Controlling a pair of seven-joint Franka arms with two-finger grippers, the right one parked.
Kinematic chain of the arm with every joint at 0, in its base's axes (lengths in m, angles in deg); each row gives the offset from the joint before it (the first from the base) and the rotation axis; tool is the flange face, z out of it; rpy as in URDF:
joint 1: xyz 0 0 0.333 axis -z
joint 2: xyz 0 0 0 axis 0.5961 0.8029 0
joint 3: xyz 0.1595 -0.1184 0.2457 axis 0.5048 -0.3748 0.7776
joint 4: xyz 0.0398 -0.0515 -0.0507 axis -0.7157 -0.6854 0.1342
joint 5: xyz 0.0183 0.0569 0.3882 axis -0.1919 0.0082 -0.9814
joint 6: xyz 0 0 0 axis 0.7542 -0.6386 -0.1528
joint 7: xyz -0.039 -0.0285 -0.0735 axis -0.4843 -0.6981 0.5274
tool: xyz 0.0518 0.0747 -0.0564 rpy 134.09 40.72 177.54
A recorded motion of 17 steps. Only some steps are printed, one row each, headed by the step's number.
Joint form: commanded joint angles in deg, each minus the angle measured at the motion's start. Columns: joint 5, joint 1, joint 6, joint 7, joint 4, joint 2, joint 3.
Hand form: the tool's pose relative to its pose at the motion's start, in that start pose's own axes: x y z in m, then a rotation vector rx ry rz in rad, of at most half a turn. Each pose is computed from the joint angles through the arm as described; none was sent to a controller.
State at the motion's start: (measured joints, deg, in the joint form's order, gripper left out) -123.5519 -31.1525 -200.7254 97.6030 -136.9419 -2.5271 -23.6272
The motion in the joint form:
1: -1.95 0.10 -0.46 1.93 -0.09 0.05 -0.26
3: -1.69 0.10 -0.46 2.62 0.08 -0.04 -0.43
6: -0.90 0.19 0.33 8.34 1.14 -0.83 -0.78
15: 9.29 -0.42 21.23 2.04 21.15 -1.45 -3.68
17: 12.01 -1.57 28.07 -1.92 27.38 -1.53 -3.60
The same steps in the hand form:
1: -0.0024 0.0034 -0.0011 -0.0017 0.0225 -0.0034
3: -0.0019 0.0049 -0.0037 -0.0068 0.0230 -0.0180
6: 0.0046 0.0087 -0.0176 -0.0158 0.0347 -0.1311
15: 0.0944 0.0048 -0.1356 0.0140 -0.0140 -0.2664
17: 0.1249 -0.0195 -0.1689 0.0271 -0.0463 -0.2863

